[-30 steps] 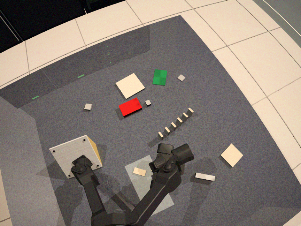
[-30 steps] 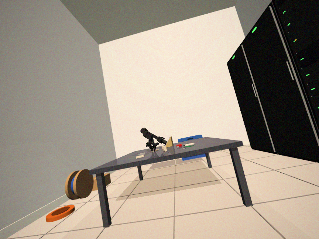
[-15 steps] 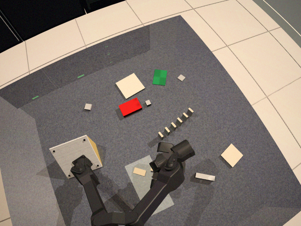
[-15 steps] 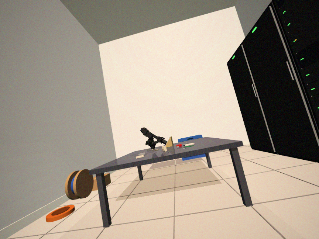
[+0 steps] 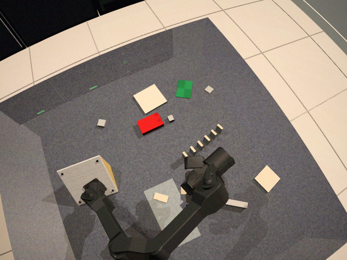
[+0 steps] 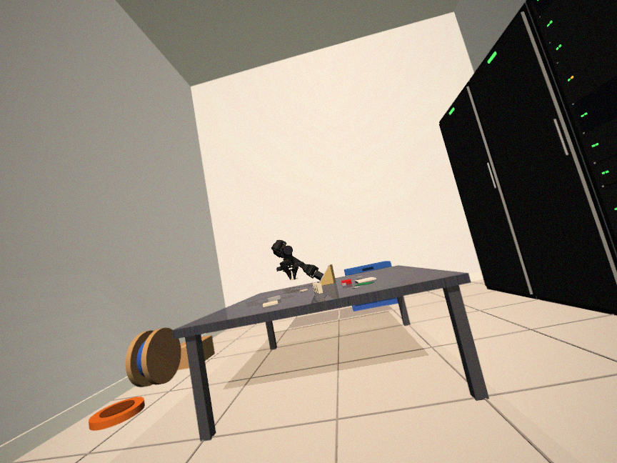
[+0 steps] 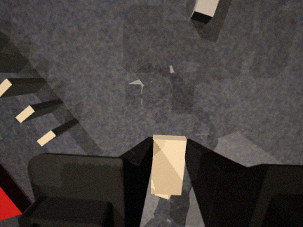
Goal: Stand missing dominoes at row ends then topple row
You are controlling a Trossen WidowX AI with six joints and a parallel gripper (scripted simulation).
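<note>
Right now the whitish bar is 120 mm ahead of my gripper tip, 120 mm to the right of it and 80 mm below it. Also, from my gripper tip: white tile 60 mm ahead, 440 mm to the left, 90 mm below; small cube 90 mm ahead, 310 mm to the left, 80 mm below; red tile 10 mm ahead, 330 mm to the left, 80 mm below.
</note>
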